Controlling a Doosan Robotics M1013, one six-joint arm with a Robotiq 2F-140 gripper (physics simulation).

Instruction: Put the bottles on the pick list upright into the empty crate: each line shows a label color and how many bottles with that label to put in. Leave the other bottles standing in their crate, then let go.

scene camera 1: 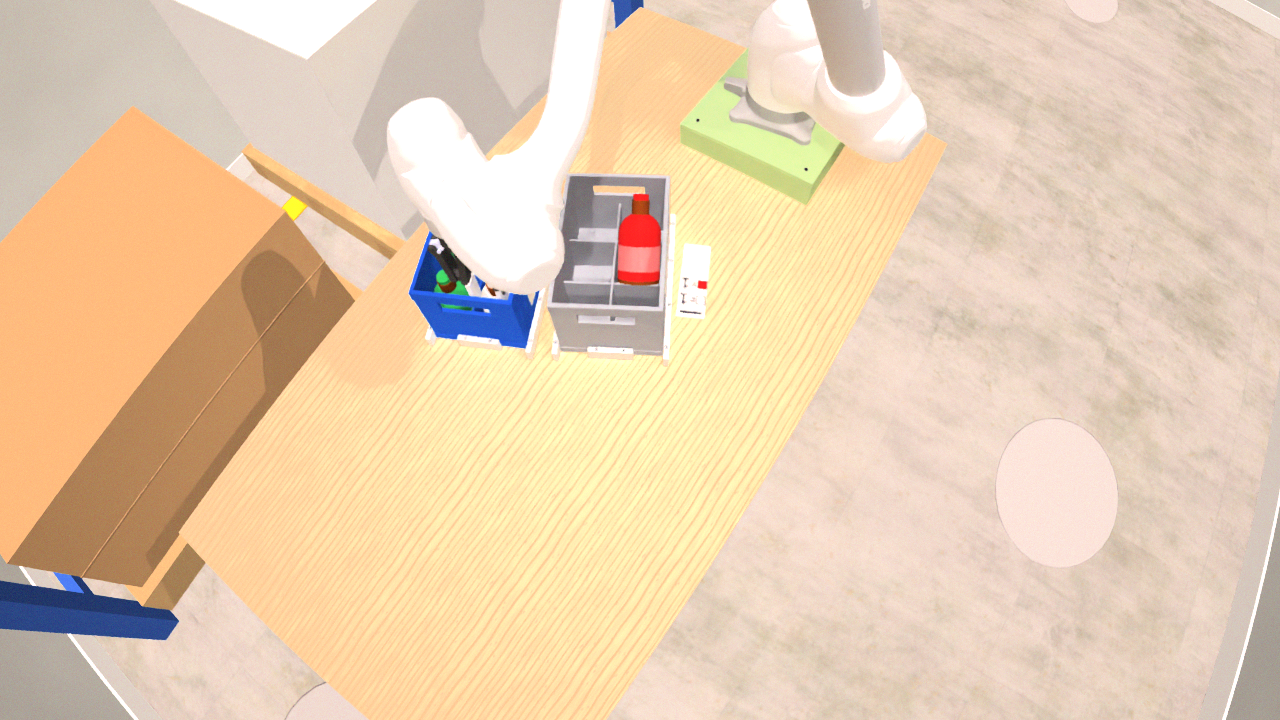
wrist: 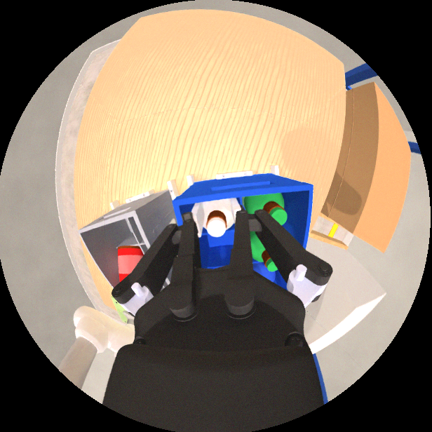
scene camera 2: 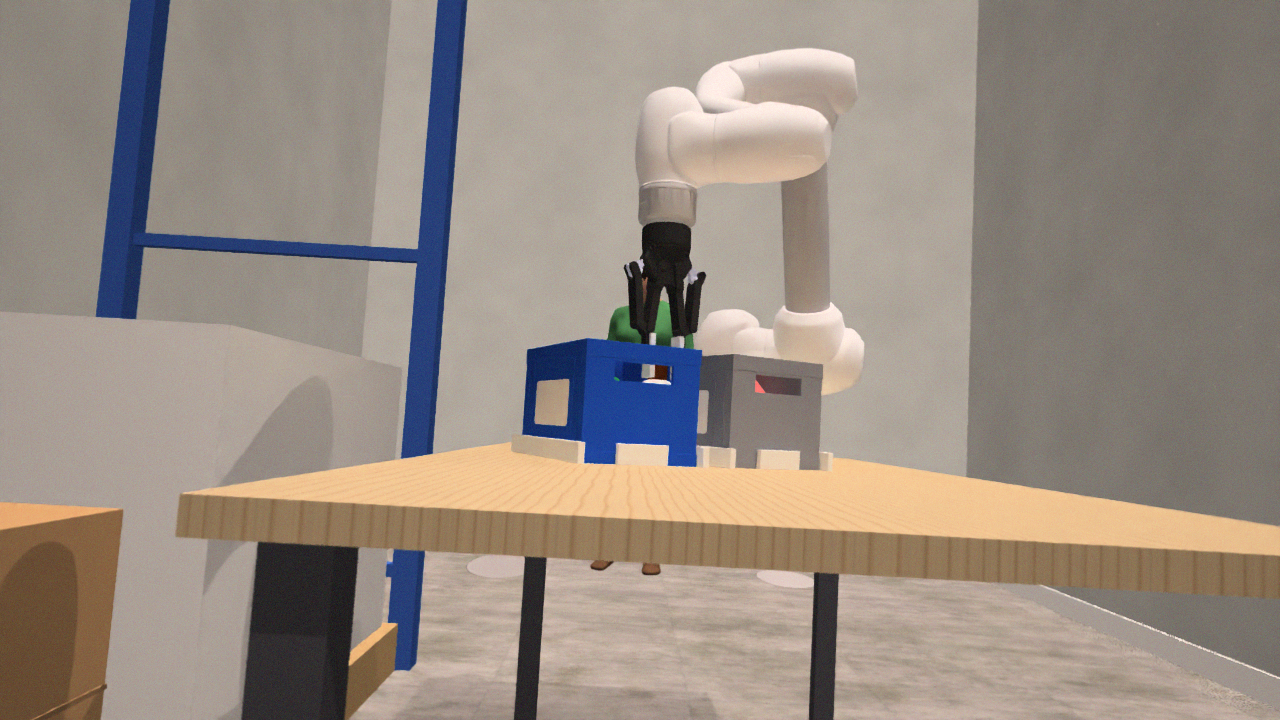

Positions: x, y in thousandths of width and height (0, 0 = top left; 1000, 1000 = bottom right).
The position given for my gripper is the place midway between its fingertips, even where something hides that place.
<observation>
I see my gripper (scene camera 2: 518, 526), a red bottle (scene camera 1: 500, 344) and a white bottle (wrist: 506, 503).
My gripper shows as well in scene camera 1 (scene camera 1: 384, 417) and in the wrist view (wrist: 501, 473).
</observation>
